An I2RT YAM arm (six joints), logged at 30 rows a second.
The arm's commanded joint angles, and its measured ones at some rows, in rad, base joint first. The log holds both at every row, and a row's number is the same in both.
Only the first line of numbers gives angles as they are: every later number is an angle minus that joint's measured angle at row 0.
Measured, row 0:
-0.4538 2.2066 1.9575 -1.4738 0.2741 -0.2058
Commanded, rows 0 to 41:
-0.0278 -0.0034 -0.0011 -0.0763 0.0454 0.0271
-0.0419 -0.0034 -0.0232 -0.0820 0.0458 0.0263
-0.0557 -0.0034 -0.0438 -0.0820 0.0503 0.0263
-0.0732 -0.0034 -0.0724 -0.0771 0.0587 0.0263
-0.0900 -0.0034 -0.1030 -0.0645 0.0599 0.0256
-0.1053 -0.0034 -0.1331 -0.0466 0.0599 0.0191
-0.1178 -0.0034 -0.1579 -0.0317 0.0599 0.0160
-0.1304 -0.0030 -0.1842 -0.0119 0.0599 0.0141
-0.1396 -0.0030 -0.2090 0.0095 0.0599 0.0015
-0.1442 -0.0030 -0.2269 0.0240 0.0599 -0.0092
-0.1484 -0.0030 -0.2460 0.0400 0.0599 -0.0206
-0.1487 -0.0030 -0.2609 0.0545 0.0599 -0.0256
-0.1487 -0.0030 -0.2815 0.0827 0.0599 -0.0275
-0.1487 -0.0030 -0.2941 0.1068 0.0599 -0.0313
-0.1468 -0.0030 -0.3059 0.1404 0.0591 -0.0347
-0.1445 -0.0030 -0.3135 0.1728 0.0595 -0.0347
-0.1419 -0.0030 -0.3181 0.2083 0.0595 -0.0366
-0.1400 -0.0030 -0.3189 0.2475 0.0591 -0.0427
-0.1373 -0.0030 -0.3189 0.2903 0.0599 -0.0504
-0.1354 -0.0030 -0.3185 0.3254 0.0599 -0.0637
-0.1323 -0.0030 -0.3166 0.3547 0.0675 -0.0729
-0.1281 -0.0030 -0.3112 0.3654 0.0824 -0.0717
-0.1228 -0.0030 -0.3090 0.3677 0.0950 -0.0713
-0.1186 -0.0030 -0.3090 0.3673 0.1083 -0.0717
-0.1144 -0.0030 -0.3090 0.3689 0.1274 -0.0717
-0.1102 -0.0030 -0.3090 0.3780 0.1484 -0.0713
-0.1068 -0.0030 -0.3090 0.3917 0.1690 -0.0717
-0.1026 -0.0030 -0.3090 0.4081 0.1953 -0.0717
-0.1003 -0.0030 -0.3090 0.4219 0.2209 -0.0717
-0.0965 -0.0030 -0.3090 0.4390 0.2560 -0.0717
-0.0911 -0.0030 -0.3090 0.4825 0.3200 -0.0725
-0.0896 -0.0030 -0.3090 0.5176 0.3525 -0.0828
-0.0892 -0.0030 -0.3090 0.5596 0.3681 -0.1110
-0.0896 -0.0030 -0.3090 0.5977 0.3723 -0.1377
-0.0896 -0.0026 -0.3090 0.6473 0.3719 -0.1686
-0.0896 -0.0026 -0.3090 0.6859 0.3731 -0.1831
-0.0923 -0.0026 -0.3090 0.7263 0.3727 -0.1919
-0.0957 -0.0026 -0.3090 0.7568 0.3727 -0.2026
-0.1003 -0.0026 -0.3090 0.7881 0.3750 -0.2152
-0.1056 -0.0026 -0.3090 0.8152 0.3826 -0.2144
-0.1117 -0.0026 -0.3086 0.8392 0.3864 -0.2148
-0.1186 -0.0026 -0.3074 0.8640 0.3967 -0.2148
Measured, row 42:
-0.0965 -0.0022 -0.3162 0.8186 0.3410 -0.1724
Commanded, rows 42 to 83:
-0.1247 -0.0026 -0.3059 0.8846 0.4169 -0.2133
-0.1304 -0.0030 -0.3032 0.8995 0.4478 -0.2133
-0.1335 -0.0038 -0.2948 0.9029 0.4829 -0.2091
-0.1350 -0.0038 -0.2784 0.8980 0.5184 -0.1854
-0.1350 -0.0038 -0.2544 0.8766 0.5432 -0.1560
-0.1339 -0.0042 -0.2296 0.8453 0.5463 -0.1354
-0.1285 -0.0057 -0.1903 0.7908 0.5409 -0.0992
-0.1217 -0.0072 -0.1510 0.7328 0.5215 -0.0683
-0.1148 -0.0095 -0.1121 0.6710 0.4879 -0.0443
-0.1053 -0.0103 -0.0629 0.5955 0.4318 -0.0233
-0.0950 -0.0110 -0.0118 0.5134 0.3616 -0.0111
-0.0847 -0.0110 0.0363 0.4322 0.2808 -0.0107
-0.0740 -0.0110 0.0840 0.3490 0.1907 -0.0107
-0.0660 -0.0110 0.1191 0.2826 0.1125 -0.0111
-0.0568 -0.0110 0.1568 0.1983 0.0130 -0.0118
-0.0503 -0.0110 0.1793 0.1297 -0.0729 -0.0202
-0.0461 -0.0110 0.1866 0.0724 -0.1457 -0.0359
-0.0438 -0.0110 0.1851 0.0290 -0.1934 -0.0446
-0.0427 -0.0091 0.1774 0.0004 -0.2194 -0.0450
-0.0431 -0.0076 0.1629 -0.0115 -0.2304 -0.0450
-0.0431 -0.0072 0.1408 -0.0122 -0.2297 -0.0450
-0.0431 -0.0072 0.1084 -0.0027 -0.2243 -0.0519
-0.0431 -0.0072 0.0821 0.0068 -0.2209 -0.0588
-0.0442 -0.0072 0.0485 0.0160 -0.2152 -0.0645
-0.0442 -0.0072 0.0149 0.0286 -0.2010 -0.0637
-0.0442 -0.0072 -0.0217 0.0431 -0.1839 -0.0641
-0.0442 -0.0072 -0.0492 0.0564 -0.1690 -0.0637
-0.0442 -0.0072 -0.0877 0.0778 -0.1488 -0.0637
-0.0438 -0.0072 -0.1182 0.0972 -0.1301 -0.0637
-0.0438 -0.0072 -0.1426 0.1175 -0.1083 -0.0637
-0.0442 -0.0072 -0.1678 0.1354 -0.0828 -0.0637
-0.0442 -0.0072 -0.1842 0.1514 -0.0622 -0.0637
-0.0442 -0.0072 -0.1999 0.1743 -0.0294 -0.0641
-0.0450 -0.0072 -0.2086 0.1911 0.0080 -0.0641
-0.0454 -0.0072 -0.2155 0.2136 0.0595 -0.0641
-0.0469 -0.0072 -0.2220 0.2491 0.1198 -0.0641
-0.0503 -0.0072 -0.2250 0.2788 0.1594 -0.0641
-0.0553 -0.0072 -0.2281 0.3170 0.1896 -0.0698
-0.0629 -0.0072 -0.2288 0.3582 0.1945 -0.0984
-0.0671 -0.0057 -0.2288 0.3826 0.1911 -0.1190
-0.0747 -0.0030 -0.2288 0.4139 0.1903 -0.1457
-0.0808 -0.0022 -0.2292 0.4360 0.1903 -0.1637
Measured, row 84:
-0.0522 -0.0072 -0.2189 0.3971 0.1053 -0.0889
